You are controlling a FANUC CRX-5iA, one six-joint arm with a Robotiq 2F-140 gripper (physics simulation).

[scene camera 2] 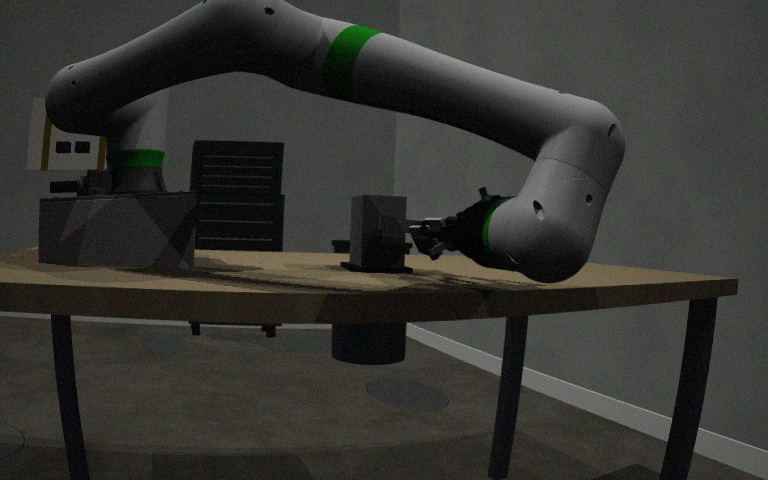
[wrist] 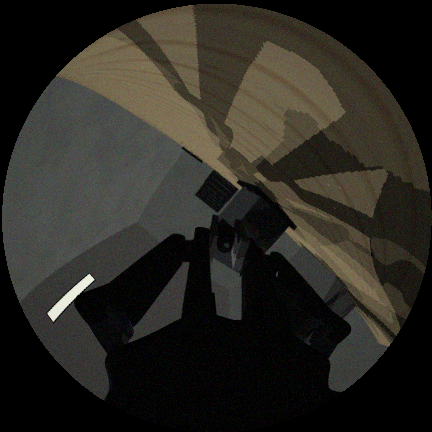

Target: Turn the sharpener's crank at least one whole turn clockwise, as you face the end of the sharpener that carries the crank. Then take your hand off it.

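Note:
The sharpener is a grey upright block on a dark base plate, standing on the wooden table. Its crank end faces the gripper, on the right in the scene view. My gripper reaches in level from that side, with its fingertips close to the end face. The fingers are nearly together, with a narrow gap. The crank's dark knob shows between them in the wrist view, and they appear shut on it. The crank arm is mostly hidden by the fingers and shadow, so its angle is unclear.
The arm's base stands on a grey pedestal at the table's left. A black drawer cabinet stands behind the table. A dark round bin stands on the floor behind it. The arm arches above the sharpener.

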